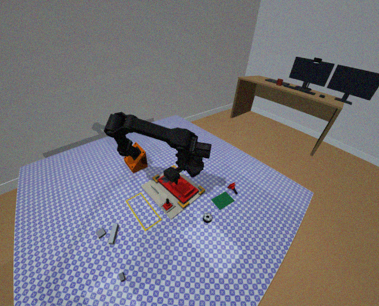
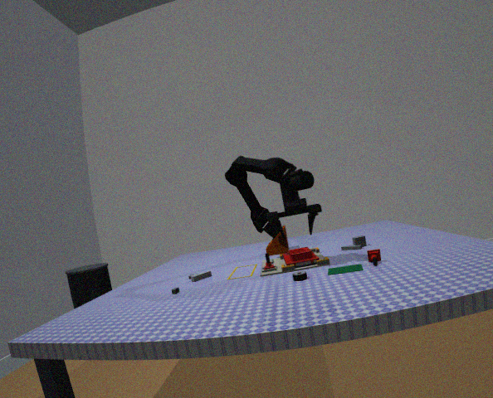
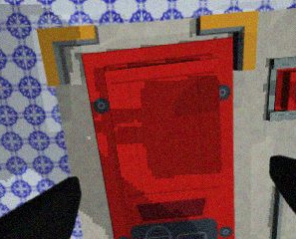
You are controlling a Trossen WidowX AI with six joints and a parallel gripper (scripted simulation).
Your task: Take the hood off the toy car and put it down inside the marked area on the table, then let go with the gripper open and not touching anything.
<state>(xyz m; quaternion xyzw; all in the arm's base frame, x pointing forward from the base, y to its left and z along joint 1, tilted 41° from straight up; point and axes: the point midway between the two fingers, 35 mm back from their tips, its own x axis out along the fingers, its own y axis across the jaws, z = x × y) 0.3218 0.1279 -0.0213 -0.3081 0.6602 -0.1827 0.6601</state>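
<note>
The hood is 6 cm below my gripper tip. From my gripper tip the other things lie so: black wheel (19 cm ahead, 9 cm below); then green plate (16 cm ahead, 13 cm to the left, 10 cm below); then beige base plate (4 cm behind, 2 cm to the right, 8 cm below).
</note>
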